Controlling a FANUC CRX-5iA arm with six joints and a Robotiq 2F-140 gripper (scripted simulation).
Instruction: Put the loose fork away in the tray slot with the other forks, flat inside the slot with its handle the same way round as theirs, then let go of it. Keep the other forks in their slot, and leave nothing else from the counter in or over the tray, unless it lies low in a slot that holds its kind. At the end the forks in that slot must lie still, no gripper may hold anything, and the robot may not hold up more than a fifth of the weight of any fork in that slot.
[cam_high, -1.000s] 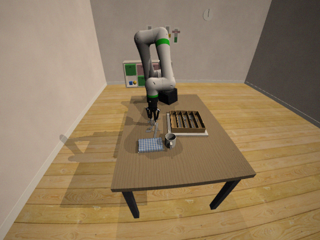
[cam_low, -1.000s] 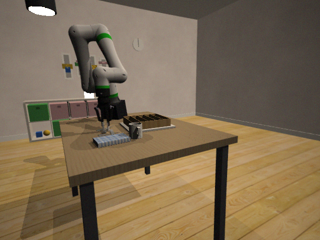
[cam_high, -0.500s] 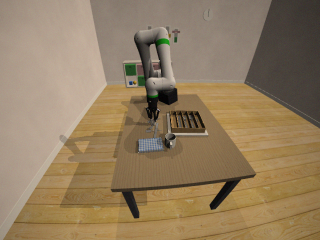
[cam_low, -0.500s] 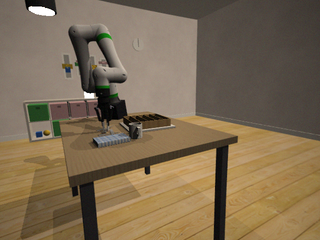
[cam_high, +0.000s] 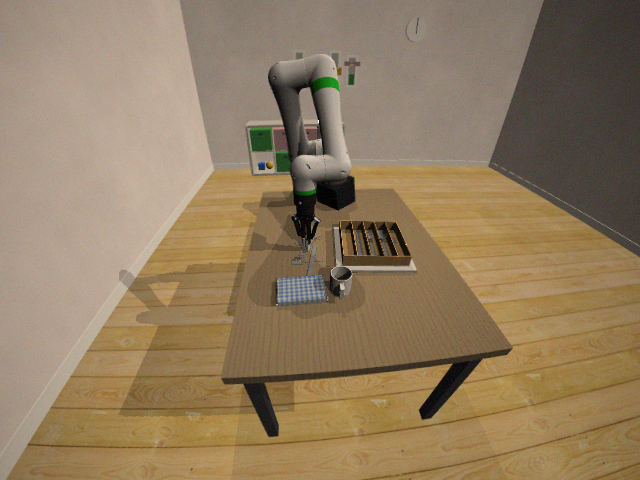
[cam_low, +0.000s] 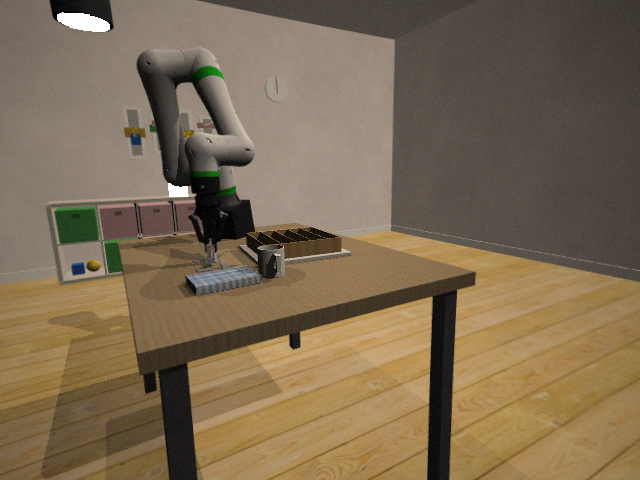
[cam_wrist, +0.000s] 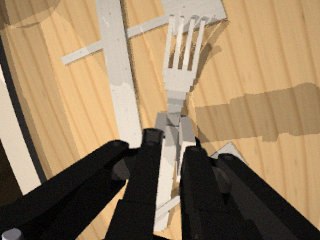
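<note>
The cutlery tray is 50 mm ahead of my hand, 300 mm to the left of it and 20 mm above it. Also, from my hand: grey mug 270 mm ahead, 90 mm to the left.
</note>
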